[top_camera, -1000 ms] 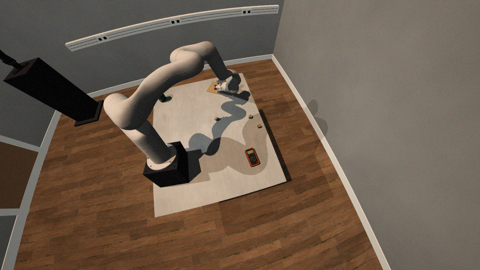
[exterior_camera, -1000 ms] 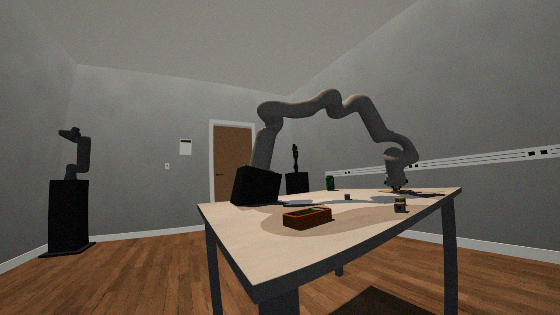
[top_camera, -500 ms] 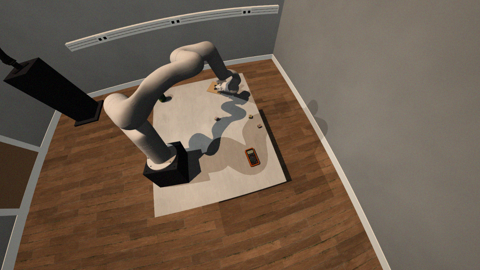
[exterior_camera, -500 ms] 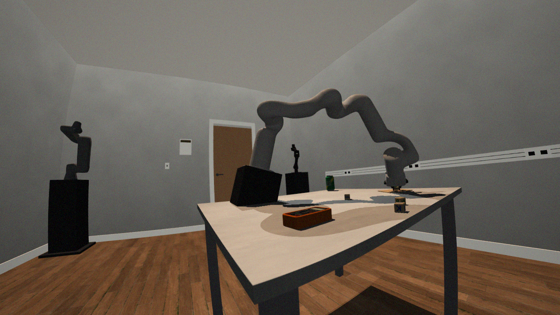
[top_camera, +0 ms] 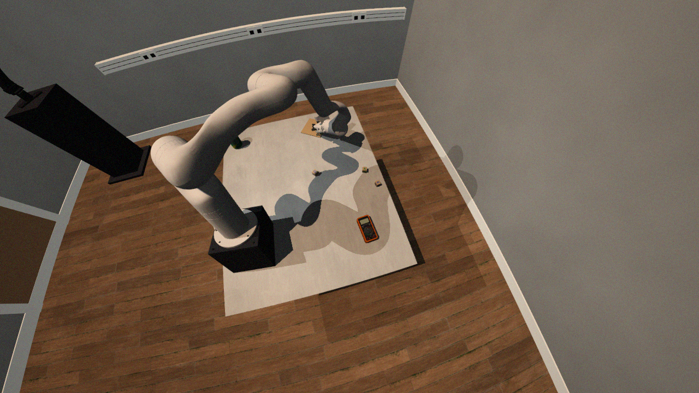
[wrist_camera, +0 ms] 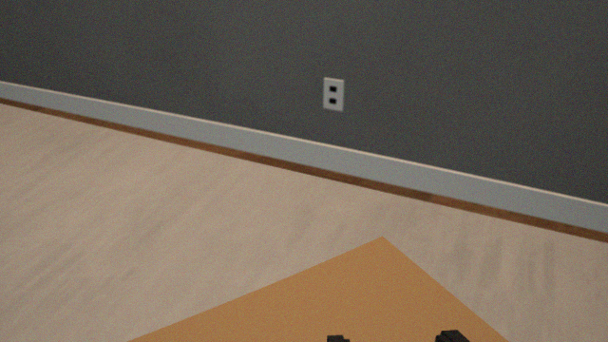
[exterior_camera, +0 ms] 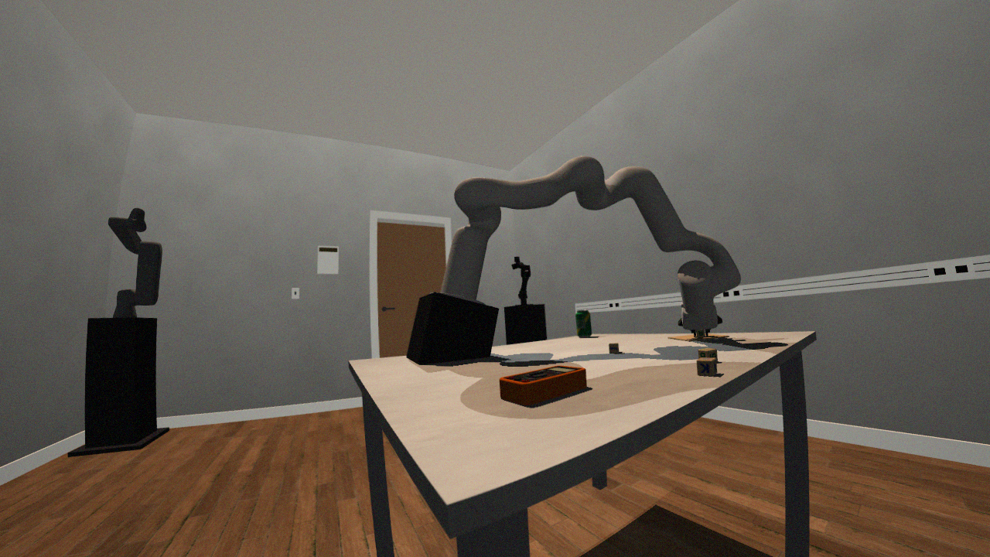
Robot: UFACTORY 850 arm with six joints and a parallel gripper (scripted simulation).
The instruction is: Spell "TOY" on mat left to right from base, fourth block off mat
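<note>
My gripper is now 1 cm above the block. Round my hand: orange multimeter: 75 cm to the right, 11 cm ahead, 1 cm below; green soda can: 53 cm behind, 4 cm above, 1 cm to the right; tan square mat: 3 cm below, 2 cm behind, 1 cm to the left.
</note>
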